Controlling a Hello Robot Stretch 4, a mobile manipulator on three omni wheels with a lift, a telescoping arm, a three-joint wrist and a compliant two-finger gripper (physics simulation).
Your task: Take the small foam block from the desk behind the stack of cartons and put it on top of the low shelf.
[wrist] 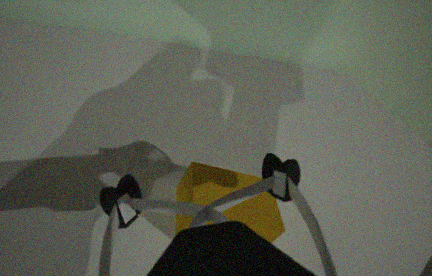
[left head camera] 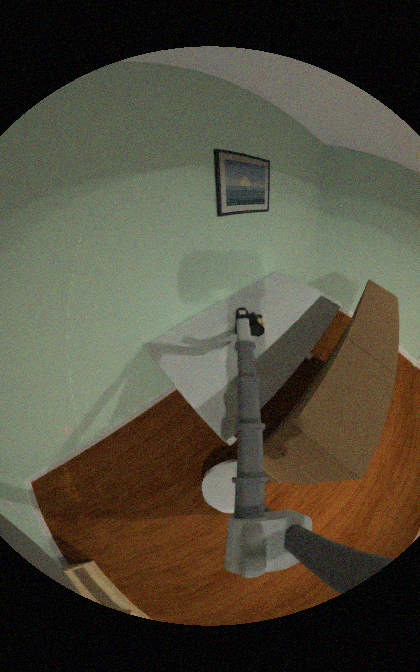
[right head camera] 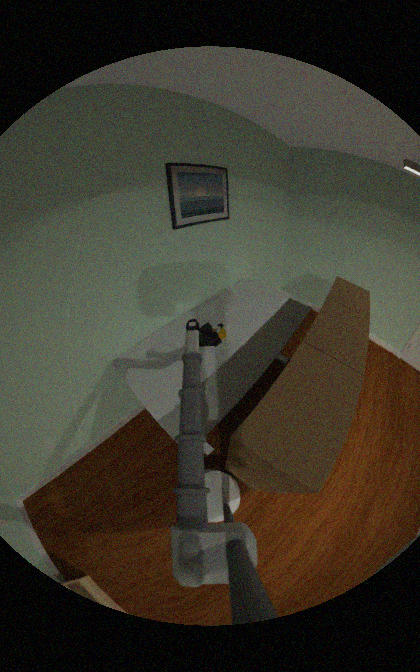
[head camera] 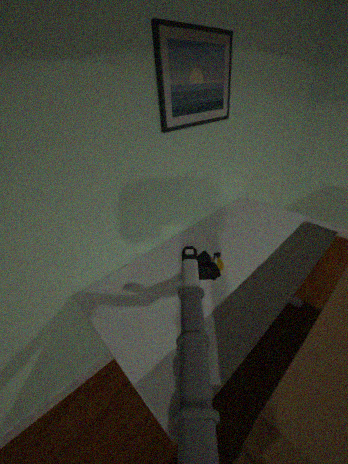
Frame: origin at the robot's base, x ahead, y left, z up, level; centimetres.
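Where they show: gripper, fingertip midpoint: (wrist: pixel 201 180).
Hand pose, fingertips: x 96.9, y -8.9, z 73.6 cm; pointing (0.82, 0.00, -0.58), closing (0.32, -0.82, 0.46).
After its pixels a point has its place.
The yellow foam block (head camera: pixel 220 262) @(x 96.2, y -16.3, z 73.7 cm) (left head camera: pixel 260 322) (right head camera: pixel 222 332) (wrist: pixel 250 215) @(x 95.3, y -14.1, z 73.7 cm) lies on the white desk (head camera: pixel 145 335) @(x 58.4, y 19.5, z 69.2 cm) (left head camera: pixel 190 370) (right head camera: pixel 155 390). My gripper (head camera: pixel 212 265) @(x 96.9, y -8.9, z 73.6 cm) (left head camera: pixel 257 324) (right head camera: pixel 211 334) (wrist: pixel 201 180) @(x 96.9, y -8.9, z 73.6 cm) is open above the desk, at the block. In the wrist view its fingertips stand apart on the left and right of the block, the right one nearer to it. The gripper body hides the block's lower part, and I cannot tell the height gap. The brown stack of cartons (head camera: pixel 310 380) @(x 27.3, y -22.2, z 105.2 cm) (left head camera: pixel 350 400) (right head camera: pixel 300 415) stands in front of the desk. I cannot make out the low shelf with certainty.
My arm (head camera: pixel 192 370) @(x 30.9, y 0.4, z 102.3 cm) (left head camera: pixel 250 450) (right head camera: pixel 191 460) reaches over the desk beside the cartons. A round white object (left head camera: pixel 217 487) (right head camera: pixel 222 495) is low beside the arm. A pale wooden piece (left head camera: pixel 95 585) (right head camera: pixel 92 592) shows at the lower left. A framed picture (head camera: pixel 197 77) @(x 144.7, y -8.5, z 157.5 cm) hangs on the green wall.
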